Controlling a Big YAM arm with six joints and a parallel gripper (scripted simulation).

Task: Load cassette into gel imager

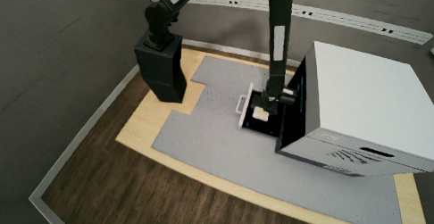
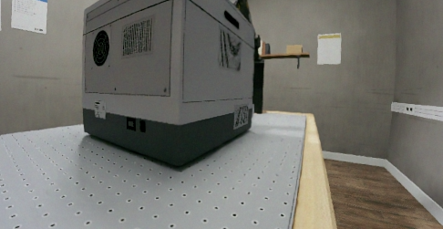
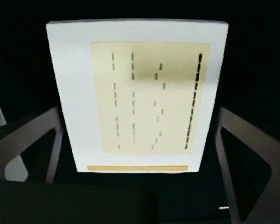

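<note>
Now: the cassette FINISHED 10 mm to the right of my hand. From my hand the other things lie so: drawer: 20 mm ahead.
</note>
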